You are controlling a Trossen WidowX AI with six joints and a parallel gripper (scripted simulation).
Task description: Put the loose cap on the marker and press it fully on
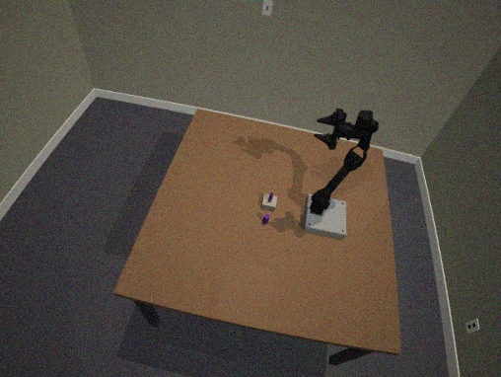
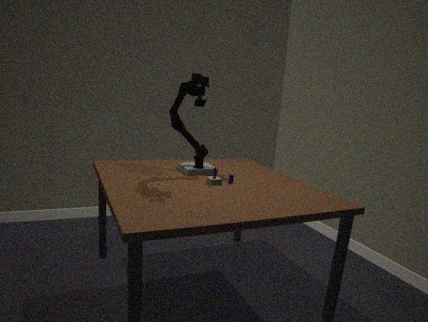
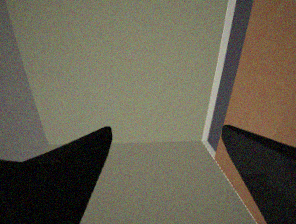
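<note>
My gripper tip is now 51 cm above the purple cap, 16 cm to the right of it and 10 cm short of it. From my gripper tip the other things lie so: holder block (52 cm below, 10 cm ahead, 5 cm to the left).
</note>
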